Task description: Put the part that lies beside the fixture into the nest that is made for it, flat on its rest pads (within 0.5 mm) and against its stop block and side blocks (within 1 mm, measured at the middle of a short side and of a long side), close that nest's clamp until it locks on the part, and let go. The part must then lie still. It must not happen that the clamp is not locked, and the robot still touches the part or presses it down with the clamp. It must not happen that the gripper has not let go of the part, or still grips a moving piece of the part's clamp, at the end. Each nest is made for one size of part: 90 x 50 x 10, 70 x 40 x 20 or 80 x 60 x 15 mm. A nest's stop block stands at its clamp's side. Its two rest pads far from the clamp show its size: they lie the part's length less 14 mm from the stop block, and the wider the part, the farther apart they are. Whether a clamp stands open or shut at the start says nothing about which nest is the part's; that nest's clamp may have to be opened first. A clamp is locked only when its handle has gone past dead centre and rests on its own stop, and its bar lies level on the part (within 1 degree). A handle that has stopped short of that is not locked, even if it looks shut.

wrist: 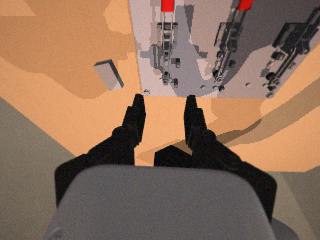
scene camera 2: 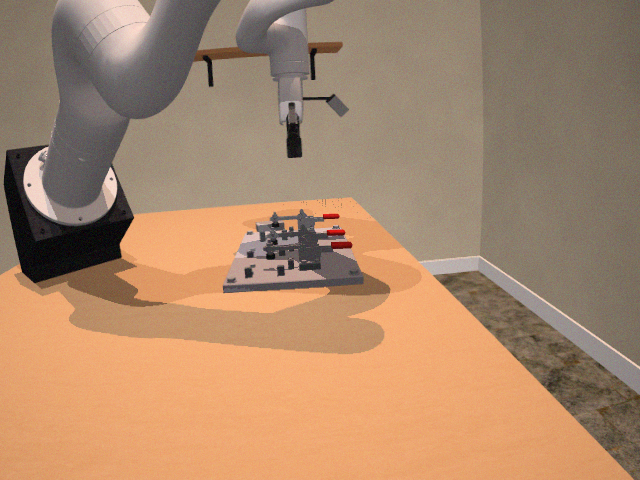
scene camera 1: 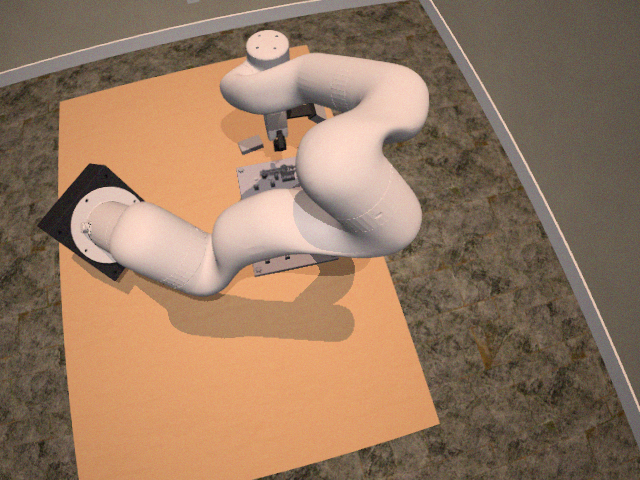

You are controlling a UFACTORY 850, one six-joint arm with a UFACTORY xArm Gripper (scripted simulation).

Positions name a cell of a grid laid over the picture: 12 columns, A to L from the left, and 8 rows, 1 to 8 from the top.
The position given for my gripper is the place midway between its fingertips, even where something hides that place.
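Observation:
Looking through scene camera 2, I find my gripper (scene camera 2: F3) and a grey fixture plate (scene camera 2: G5). The wrist view gives me the plate (wrist: H2) as well as my own gripper (wrist: G4). In scene camera 1 I can see them again, the gripper (scene camera 1: F3) and the plate (scene camera 1: E4).

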